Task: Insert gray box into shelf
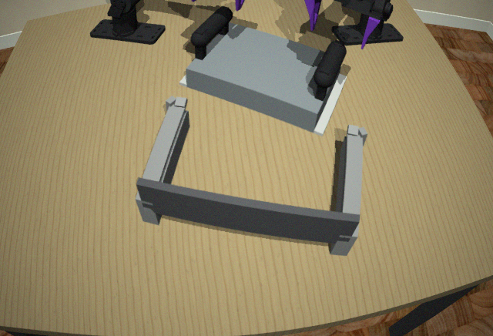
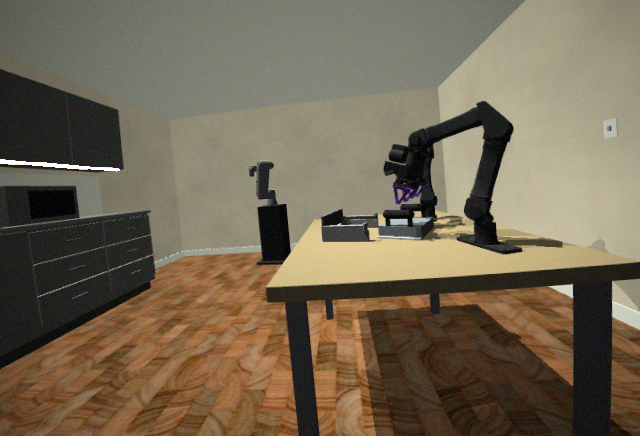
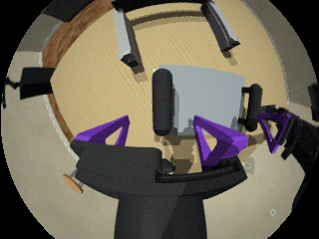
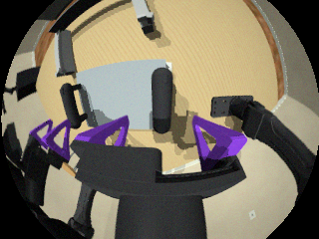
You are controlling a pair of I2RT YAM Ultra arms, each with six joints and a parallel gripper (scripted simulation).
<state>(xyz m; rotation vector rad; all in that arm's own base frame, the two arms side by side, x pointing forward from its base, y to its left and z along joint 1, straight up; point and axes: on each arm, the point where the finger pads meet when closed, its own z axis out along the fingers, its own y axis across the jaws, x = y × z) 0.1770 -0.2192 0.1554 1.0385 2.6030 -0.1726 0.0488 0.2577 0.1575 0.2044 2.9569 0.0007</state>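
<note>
Now: the gray box 11 cm below my right hand, 10 cm to the left of it and 6 cm ahead of it. From my right hand the other things lie so: dark back plate: 41 cm ahead, 8 cm below, 5 cm to the left.
My left hand is 40 mm past the gray box, 120 mm to the left of it and 100 mm above it. Round my left hand: dark back plate (310 mm ahead, 170 mm to the right, 80 mm below).
</note>
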